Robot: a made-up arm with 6 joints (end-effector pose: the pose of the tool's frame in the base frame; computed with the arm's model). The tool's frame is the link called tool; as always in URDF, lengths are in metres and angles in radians.
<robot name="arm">
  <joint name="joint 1" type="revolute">
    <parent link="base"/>
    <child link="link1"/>
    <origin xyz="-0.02 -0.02 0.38"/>
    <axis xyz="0 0 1"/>
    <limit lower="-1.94" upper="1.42"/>
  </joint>
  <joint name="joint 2" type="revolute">
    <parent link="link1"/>
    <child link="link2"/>
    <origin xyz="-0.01 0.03 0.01"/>
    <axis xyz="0.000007 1 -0.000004"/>
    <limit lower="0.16" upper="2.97"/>
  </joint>
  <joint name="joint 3" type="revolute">
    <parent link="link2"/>
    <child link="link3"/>
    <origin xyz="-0.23 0 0.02"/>
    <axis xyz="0.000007 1 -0.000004"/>
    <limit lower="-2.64" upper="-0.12"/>
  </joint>
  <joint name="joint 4" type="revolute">
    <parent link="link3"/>
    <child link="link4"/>
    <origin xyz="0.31 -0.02 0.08"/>
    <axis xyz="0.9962 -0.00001 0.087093"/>
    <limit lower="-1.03" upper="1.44"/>
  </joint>
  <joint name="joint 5" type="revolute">
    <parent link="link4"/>
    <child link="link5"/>
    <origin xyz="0.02 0.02 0"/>
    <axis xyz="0.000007 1 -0.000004"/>
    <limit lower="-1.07" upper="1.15"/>
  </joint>
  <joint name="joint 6" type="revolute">
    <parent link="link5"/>
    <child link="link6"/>
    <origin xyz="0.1 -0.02 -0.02"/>
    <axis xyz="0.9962 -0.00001 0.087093"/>
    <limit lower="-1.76" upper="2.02"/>
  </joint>
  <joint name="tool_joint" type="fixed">
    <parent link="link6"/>
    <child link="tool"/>
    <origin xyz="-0.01 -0.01 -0.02" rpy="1.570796 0 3.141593"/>
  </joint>
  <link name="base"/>
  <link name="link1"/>
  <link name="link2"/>
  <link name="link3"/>
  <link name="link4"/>
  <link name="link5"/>
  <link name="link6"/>
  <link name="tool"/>
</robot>
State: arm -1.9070 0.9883 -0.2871 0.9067 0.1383 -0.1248
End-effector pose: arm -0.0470 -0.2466 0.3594 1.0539 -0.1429 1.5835
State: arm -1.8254 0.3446 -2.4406 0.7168 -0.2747 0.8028
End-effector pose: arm 0.1366 0.4549 0.8182 -1.5515 1.8780 0.4913
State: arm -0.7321 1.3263 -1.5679 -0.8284 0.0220 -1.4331
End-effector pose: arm 0.2153 -0.2611 0.8021 1.3115 2.5530 -1.1141
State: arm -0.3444 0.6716 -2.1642 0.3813 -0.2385 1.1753
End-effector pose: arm -0.2123 0.0831 0.9786 -2.2563 0.4135 1.7891
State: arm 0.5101 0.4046 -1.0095 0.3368 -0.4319 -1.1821
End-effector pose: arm 0.0551 0.0065 0.8127 -0.7235 1.8859 1.1680
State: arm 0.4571 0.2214 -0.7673 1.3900 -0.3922 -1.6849
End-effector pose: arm 0.0624 0.0106 0.7402 -0.5125 1.9010 1.8859
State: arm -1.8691 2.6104 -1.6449 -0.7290 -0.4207 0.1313
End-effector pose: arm -0.1738 -0.5102 0.1865 1.9159 1.2320 1.5323
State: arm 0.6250 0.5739 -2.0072 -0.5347 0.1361 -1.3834
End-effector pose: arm -0.1702 -0.1602 0.9508 -0.1593 1.7524 0.2713
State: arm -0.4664 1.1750 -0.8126 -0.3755 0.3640 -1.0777
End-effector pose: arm 0.2443 -0.1887 0.5048 -0.9097 -2.3853 -0.2730
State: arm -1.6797 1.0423 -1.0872 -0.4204 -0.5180 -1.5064
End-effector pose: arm -0.0506 -0.3156 0.7357 2.0467 1.8723 -1.0228
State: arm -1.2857 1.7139 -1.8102 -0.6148 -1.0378 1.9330
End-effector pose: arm 0.1576 -0.4123 0.7741 -0.8476 1.1464 2.1478
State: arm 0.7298 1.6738 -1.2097 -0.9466 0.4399 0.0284
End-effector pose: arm 0.3223 0.2031 0.4837 0.0865 -2.4495 -0.3998
